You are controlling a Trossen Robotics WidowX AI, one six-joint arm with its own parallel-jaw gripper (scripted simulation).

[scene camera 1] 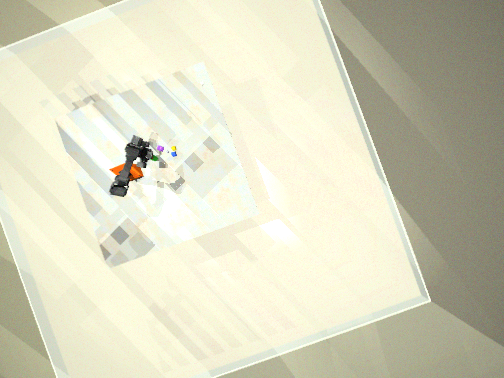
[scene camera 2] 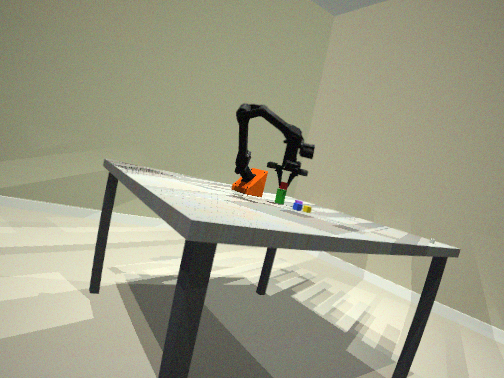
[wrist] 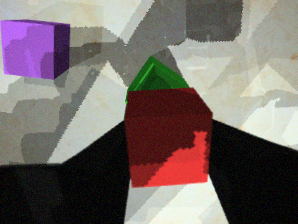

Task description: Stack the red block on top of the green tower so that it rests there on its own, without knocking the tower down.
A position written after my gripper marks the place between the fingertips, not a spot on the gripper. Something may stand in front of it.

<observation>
My gripper [wrist: 163, 127] holds a red block [wrist: 168, 131].
</observation>
